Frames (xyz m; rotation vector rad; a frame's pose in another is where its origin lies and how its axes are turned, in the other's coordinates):
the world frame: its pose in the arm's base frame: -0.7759 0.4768 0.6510 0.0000 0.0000 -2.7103
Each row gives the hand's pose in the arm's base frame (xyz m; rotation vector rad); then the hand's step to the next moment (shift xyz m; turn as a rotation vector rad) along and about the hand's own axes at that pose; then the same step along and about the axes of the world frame.
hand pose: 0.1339 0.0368 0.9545 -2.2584 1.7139 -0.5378
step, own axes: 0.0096 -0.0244 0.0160 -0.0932 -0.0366 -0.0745
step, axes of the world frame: -0.0265 0.0153 -0.0029 -0.0214 -0.1015 0.0695
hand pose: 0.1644 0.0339 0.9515 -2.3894 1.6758 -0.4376
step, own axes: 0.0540 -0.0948 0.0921 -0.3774 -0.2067 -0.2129
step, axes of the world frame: -0.1124 0.0732 -0.0490 -0.1692 -0.3935 0.2167
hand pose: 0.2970 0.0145 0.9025 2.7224 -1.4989 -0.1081
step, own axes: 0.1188 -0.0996 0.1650 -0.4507 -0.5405 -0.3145
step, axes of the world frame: -0.1030 0.0982 -0.1760 -0.4966 -0.5070 0.3008
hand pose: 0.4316 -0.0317 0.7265 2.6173 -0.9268 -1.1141
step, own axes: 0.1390 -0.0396 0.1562 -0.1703 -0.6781 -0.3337
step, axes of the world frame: 0.0287 0.0260 -0.2093 -0.6804 -0.3577 0.0962
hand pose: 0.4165 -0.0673 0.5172 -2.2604 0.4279 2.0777
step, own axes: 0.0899 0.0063 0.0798 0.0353 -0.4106 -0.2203
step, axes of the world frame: 0.0684 -0.0266 -0.0954 -0.4245 -0.1801 -0.0759
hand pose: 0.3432 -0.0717 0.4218 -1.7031 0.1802 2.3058
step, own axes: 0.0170 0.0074 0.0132 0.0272 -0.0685 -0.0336
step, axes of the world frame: 0.0177 -0.0067 -0.0126 -0.0645 -0.0371 -0.0320
